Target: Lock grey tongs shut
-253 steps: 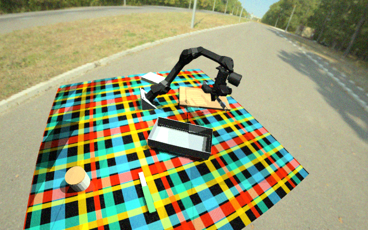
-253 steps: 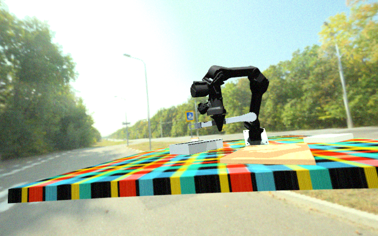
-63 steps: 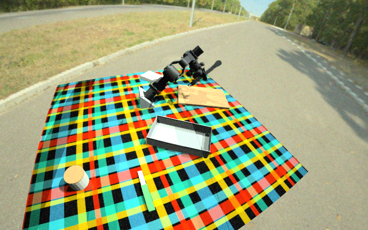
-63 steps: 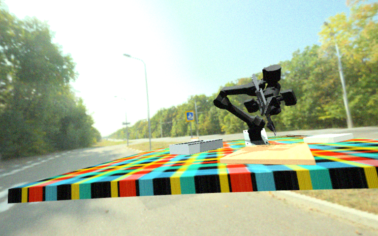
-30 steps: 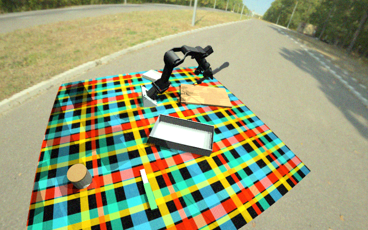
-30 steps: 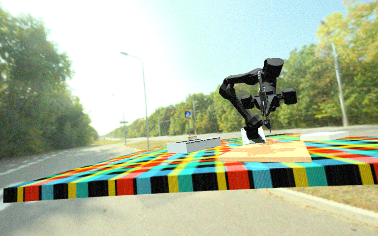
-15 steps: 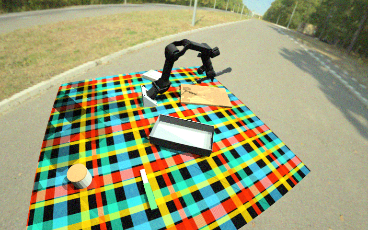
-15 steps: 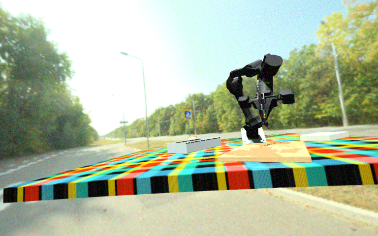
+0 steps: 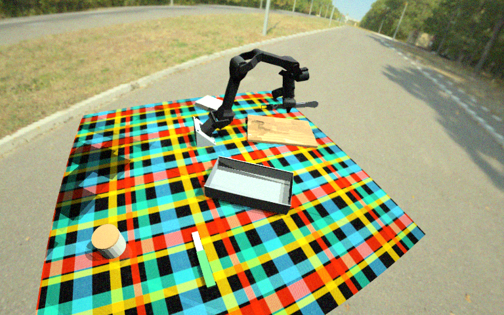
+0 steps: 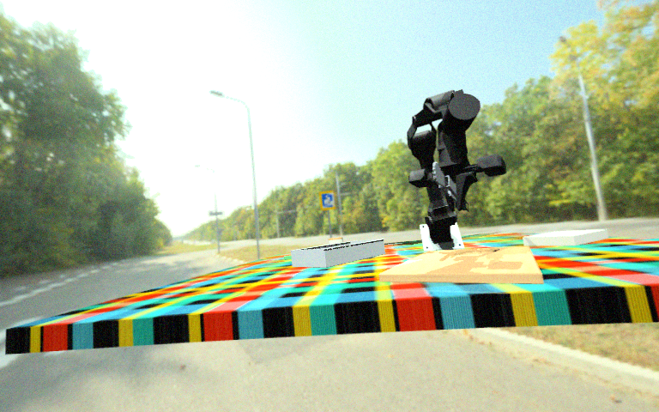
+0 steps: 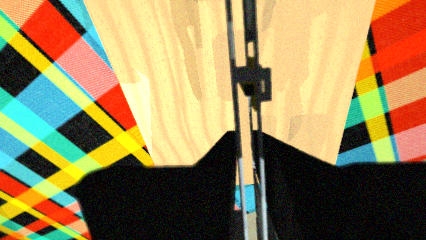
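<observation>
Right now the wooden board is 11 cm below my gripper tip and 1 cm to the right of it. Round my gripper tip: white flat block 32 cm to the right, 32 cm behind, 10 cm below; roasting tin 34 cm ahead, 30 cm to the right, 9 cm below.
</observation>
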